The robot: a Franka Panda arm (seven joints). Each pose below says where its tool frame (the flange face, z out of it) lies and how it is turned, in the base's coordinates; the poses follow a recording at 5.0 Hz.
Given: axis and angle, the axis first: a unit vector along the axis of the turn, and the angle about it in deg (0 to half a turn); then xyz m.
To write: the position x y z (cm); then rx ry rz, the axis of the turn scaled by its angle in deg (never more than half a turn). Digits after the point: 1 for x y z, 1 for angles.
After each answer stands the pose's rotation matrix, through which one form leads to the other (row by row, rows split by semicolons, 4 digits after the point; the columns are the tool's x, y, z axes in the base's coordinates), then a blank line. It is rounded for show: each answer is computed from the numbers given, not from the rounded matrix.
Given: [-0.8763 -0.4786 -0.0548 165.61 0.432 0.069 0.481]
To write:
[43.2 6.9 48.1 -145.1 -79.3 -9.1]
0.5431 0.8393 -0.0244; 0.8120 -0.5177 0.2694; 0.2135 -0.1661 -0.9627

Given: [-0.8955 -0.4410 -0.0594 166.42 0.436 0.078 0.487]
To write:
[43.6 7.8 48.7 -149.0 -73.4 -9.9]
0.6095 0.7928 0.0014; 0.7649 -0.5885 0.2619; 0.2085 -0.1586 -0.9651

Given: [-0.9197 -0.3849 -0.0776 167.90 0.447 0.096 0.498]
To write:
[44.7 9.6 49.8 -154.4 -64.6 -13.0]
0.6951 0.7164 0.0605; 0.6838 -0.6848 0.2519; 0.2218 -0.1337 -0.9659

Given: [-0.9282 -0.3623 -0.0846 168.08 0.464 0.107 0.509]
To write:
[46.4 10.7 50.9 -156.0 -60.9 -14.2]
0.7261 0.6828 0.0805; 0.6479 -0.7187 0.2524; 0.2302 -0.1311 -0.9643

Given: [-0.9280 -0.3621 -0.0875 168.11 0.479 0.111 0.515]
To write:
[47.9 11.1 51.5 -156.0 -60.9 -14.7]
0.7254 0.6829 0.0861; 0.6468 -0.7191 0.2539; 0.2353 -0.1285 -0.9634

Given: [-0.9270 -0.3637 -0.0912 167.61 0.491 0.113 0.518]
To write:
[49.1 11.3 51.8 -155.4 -61.0 -15.3]
0.7221 0.6861 0.0891; 0.6469 -0.7152 0.2645; 0.2452 -0.1333 -0.9603

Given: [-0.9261 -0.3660 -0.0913 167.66 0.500 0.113 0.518]
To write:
[50.0 11.3 51.8 -155.3 -61.4 -15.3]
0.7187 0.6896 0.0889; 0.6506 -0.7121 0.2640; 0.2454 -0.1319 -0.9604

